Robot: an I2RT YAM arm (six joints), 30 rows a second.
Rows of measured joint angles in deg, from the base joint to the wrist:
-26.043 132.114 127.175 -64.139 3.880 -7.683
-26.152 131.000 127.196 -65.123 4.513 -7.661
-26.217 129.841 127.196 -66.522 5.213 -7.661
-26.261 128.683 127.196 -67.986 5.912 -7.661
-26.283 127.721 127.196 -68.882 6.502 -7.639
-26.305 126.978 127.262 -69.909 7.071 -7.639
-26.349 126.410 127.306 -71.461 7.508 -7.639
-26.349 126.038 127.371 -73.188 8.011 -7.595
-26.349 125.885 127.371 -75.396 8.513 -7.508
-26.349 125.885 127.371 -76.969 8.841 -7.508
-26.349 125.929 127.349 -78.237 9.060 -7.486
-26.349 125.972 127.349 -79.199 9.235 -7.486
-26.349 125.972 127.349 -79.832 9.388 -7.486
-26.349 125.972 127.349 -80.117 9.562 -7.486
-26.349 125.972 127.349 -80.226 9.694 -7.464
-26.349 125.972 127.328 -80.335 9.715 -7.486
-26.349 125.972 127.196 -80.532 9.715 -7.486
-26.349 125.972 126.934 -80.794 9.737 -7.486
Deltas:
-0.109 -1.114 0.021 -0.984 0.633 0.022
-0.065 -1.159 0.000 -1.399 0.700 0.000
-0.044 -1.158 0.000 -1.464 0.699 0.000
-0.022 -0.962 0.000 -0.896 0.590 0.022
-0.022 -0.743 0.066 -1.027 0.569 0.000
-0.044 -0.568 0.044 -1.552 0.437 0.000
0.000 -0.372 0.065 -1.727 0.503 0.044
0.000 -0.153 0.000 -2.208 0.502 0.087
0.000 0.000 0.000 -1.573 0.328 0.000
0.000 0.044 -0.022 -1.268 0.219 0.022
0.000 0.043 0.000 -0.962 0.175 0.000
0.000 0.000 0.000 -0.633 0.153 0.000
0.000 0.000 0.000 -0.285 0.174 0.000
0.000 0.000 0.000 -0.109 0.132 0.022
0.000 0.000 -0.021 -0.109 0.021 -0.022
0.000 0.000 -0.132 -0.197 0.000 0.000
0.000 0.000 -0.262 -0.262 0.022 0.000

